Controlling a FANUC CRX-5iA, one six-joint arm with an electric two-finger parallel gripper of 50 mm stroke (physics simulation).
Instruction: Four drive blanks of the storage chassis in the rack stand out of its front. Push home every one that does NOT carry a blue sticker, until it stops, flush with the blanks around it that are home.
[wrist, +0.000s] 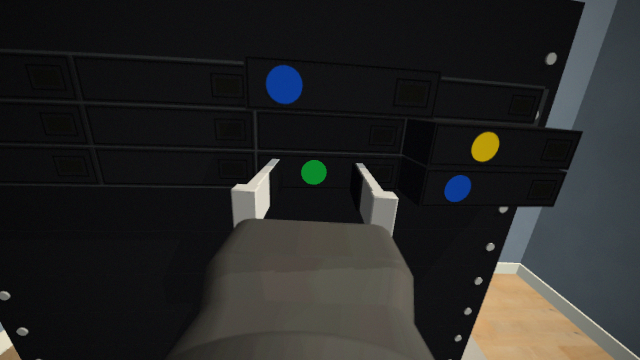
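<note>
The blank with the green sticker (314, 172) is in the bottom row and looks flush with the unmarked blank (320, 132) above it. My gripper (316, 175) is open and empty, with its fingertips in front of the green-stickered blank, one on each side of the sticker; contact cannot be told. The blank with the yellow sticker (485, 146), middle row at the right, stands well out. Below it, the blank with a blue sticker (457, 188) also stands out. Another blue-stickered blank (284, 84) stands out in the top row, above the gripper.
Several unmarked blanks fill the left columns, and one unmarked blank (480, 99) sits recessed at the top right. The black rack front (125, 260) has screws along its sides. At the right are a grey-blue wall (595, 200) and wooden floor (525, 320).
</note>
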